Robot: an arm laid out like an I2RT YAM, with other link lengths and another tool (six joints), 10 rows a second.
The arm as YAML. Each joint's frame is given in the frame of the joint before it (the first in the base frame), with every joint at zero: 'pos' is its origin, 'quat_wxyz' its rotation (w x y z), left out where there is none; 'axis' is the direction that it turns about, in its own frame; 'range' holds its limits. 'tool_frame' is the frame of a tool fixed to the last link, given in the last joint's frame.
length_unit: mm
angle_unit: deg
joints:
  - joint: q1
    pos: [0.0, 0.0, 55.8]
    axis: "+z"
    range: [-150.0, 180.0]
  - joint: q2
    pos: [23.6, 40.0, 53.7]
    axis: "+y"
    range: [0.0, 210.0]
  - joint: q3
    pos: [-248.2, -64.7, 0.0]
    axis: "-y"
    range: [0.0, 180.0]
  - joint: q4
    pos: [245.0, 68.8, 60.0]
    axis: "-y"
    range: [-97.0, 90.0]
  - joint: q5
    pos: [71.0, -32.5, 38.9]
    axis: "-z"
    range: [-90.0, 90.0]
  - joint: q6
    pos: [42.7, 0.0, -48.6]
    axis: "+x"
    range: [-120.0, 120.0]
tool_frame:
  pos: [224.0, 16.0, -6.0]
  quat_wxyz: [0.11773, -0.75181, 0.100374, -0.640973]
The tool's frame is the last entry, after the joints.
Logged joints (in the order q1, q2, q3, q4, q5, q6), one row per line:
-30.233 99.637 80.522 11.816 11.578 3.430
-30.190 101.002 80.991 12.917 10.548 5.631
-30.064 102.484 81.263 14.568 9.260 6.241
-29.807 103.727 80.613 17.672 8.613 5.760
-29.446 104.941 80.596 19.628 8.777 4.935
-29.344 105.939 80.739 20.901 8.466 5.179
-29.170 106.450 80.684 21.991 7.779 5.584
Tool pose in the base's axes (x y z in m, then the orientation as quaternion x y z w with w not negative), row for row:
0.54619 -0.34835 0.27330 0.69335 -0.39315 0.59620 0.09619
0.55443 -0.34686 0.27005 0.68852 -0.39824 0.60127 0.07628
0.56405 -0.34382 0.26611 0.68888 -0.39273 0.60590 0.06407
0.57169 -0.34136 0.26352 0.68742 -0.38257 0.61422 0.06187
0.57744 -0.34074 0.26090 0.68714 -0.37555 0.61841 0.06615
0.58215 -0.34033 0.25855 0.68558 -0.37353 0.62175 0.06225
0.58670 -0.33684 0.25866 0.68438 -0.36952 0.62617 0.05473
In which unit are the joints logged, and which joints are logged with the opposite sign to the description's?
The joints are logged in degrees. Opposite sign: none.
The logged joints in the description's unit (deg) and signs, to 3 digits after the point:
-30.233 99.637 80.522 11.816 11.578 3.430
-30.190 101.002 80.991 12.917 10.548 5.631
-30.064 102.484 81.263 14.568 9.260 6.241
-29.807 103.727 80.613 17.672 8.613 5.760
-29.446 104.941 80.596 19.628 8.777 4.935
-29.344 105.939 80.739 20.901 8.466 5.179
-29.170 106.450 80.684 21.991 7.779 5.584

